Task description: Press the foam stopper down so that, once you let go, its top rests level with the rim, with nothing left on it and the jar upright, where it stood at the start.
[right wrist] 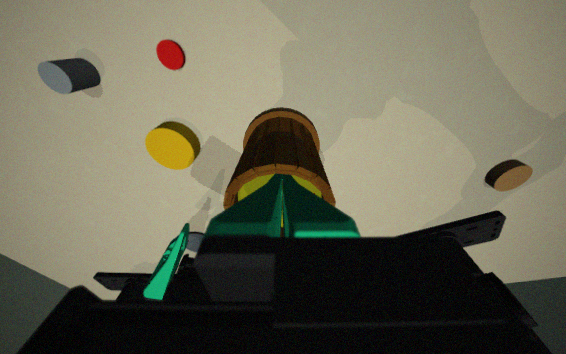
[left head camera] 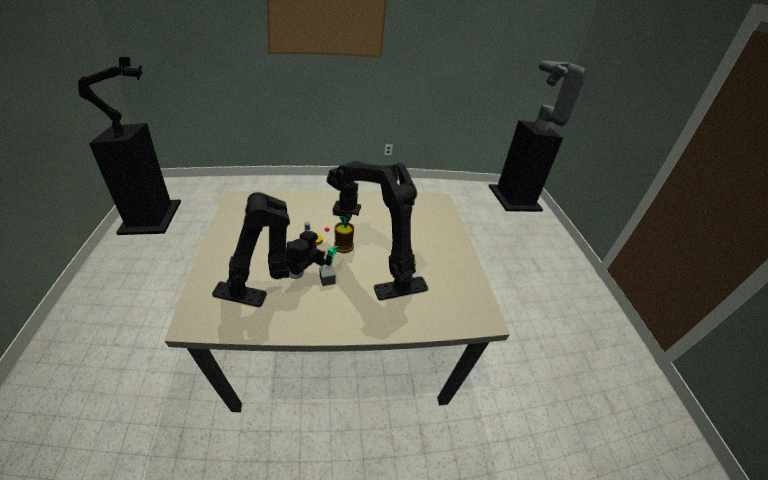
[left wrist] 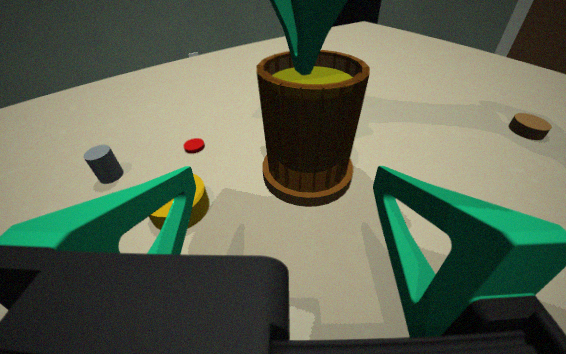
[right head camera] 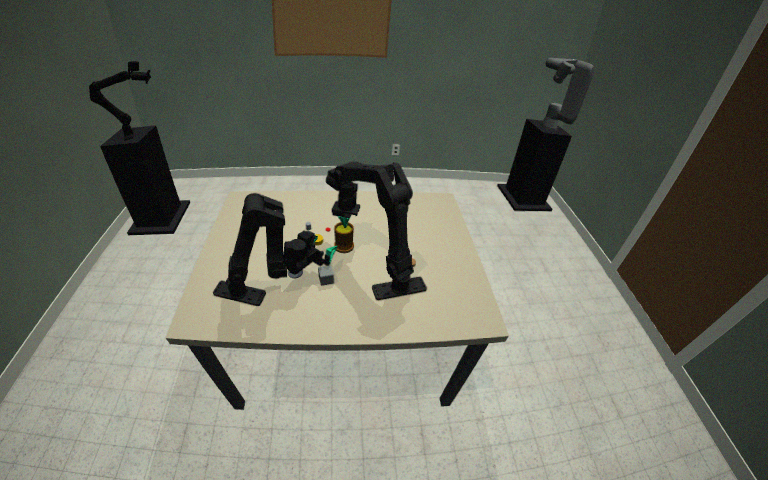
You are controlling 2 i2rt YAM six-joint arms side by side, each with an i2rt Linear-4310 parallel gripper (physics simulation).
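Note:
The brown wooden jar (left head camera: 343, 240) (right head camera: 343, 240) (left wrist: 310, 125) (right wrist: 280, 145) stands upright on the table. The foam stopper's yellow-green top (left wrist: 330, 76) (right wrist: 252, 189) lies inside the jar, a little below the rim in the left wrist view; its sides are hidden. My right gripper (left head camera: 345, 225) (right head camera: 344, 225) (left wrist: 302, 74) (right wrist: 282, 178) is shut and empty, pointing down, its fingertips at the stopper's top and seeming to touch it. My left gripper (left head camera: 332, 252) (right head camera: 330, 254) (left wrist: 284, 176) is open and empty, low in front of the jar and apart from it.
A yellow disc (left wrist: 200, 200) (right wrist: 170, 148), a red disc (left wrist: 194, 145) (right wrist: 170, 54) and a dark grey cylinder (left wrist: 104, 164) (right wrist: 75, 75) lie left of the jar. A brown disc (left wrist: 530, 126) (right wrist: 510, 176) lies to its right. A grey block (left head camera: 327, 276) (right head camera: 326, 275) sits near the left gripper.

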